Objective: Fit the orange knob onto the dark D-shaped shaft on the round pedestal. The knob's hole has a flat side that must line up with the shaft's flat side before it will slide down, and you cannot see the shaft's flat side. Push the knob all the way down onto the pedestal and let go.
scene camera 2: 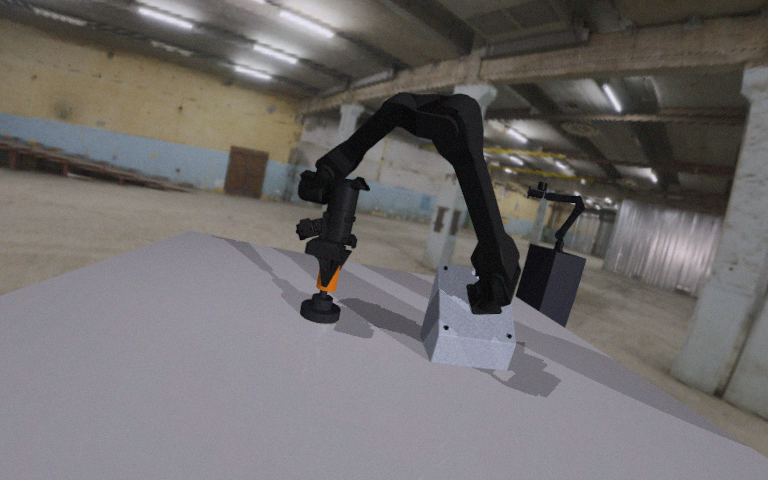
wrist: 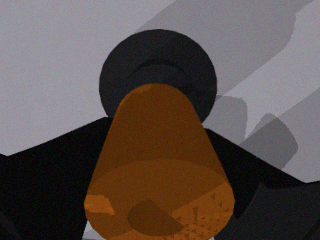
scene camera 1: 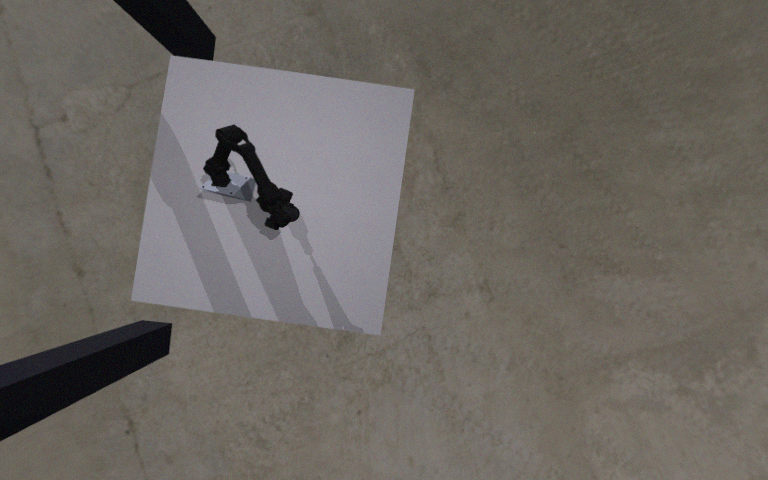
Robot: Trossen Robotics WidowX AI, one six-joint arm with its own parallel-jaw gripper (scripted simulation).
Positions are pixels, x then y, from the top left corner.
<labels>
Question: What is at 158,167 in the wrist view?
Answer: An orange knob.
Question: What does my gripper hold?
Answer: An orange knob.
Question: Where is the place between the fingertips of my gripper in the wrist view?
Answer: At 155,132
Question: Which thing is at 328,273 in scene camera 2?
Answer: My gripper.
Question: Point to a dark round pedestal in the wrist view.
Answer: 166,57
</labels>
